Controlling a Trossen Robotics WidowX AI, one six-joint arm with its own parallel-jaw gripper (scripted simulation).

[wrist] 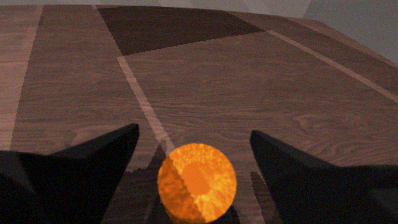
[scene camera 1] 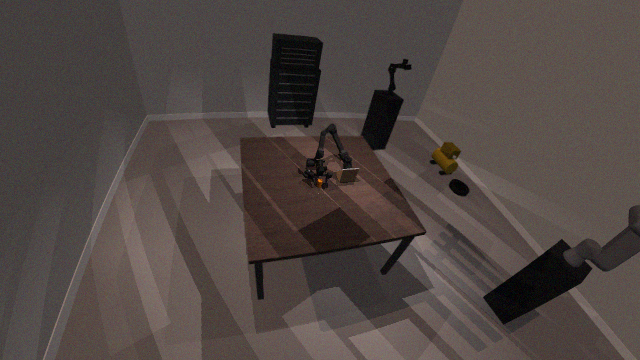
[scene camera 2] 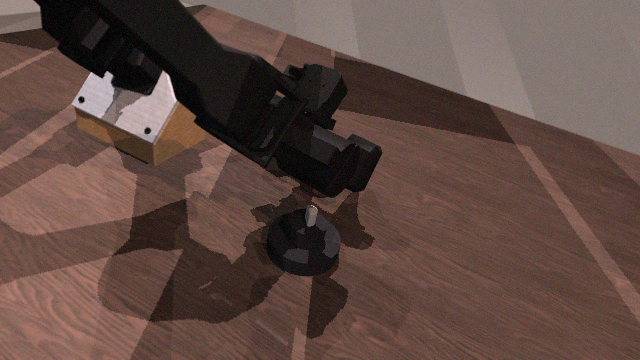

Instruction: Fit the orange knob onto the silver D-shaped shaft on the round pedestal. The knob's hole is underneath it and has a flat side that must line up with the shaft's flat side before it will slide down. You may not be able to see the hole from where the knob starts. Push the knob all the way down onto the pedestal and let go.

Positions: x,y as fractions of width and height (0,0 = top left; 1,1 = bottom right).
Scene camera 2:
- my gripper: 0.52,0.40
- round pedestal: 0.47,0.68
